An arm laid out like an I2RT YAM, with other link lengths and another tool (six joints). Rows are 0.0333 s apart.
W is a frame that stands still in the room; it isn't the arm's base.
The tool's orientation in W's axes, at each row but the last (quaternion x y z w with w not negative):
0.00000, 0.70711, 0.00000, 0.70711
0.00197, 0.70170, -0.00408, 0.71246
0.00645, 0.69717, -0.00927, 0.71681
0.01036, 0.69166, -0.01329, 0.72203
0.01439, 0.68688, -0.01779, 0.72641
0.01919, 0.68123, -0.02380, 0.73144
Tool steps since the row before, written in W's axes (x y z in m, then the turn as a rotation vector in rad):
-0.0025, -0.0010, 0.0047, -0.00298, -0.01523, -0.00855
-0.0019, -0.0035, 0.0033, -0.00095, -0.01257, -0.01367
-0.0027, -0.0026, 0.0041, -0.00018, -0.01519, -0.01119
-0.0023, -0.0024, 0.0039, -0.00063, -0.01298, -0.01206
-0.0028, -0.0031, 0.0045, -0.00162, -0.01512, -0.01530
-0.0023, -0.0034, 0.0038, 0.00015, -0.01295, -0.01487
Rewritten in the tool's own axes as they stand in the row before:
-0.0047, -0.0010, -0.0025, 0.00855, -0.01523, -0.00298
-0.0033, -0.0035, -0.0018, 0.01369, -0.01254, -0.00105
-0.0042, -0.0027, -0.0025, 0.01125, -0.01515, -0.00015
-0.0040, -0.0025, -0.0020, 0.01208, -0.01295, -0.00071
-0.0046, -0.0032, -0.0024, 0.01528, -0.01512, -0.00179
-0.0039, -0.0036, -0.0018, 0.01496, -0.01285, -0.00012

